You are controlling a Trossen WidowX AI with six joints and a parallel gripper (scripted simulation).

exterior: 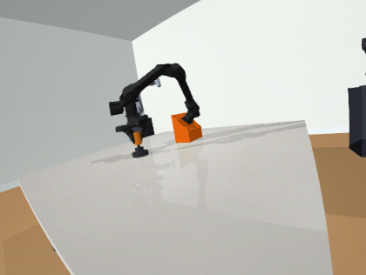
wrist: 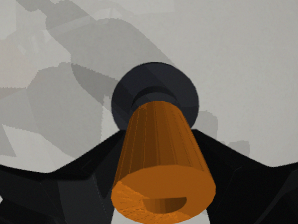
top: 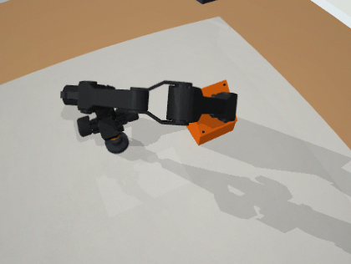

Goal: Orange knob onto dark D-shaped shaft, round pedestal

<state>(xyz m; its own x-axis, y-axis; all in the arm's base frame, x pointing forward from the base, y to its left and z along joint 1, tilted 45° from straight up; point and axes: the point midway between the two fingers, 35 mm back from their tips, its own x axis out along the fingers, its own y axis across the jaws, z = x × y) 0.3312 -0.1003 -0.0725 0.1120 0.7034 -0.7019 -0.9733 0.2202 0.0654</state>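
The orange knob lies 2 cm above my gripper tip. Also, from my gripper tip: round pedestal 4 cm below.
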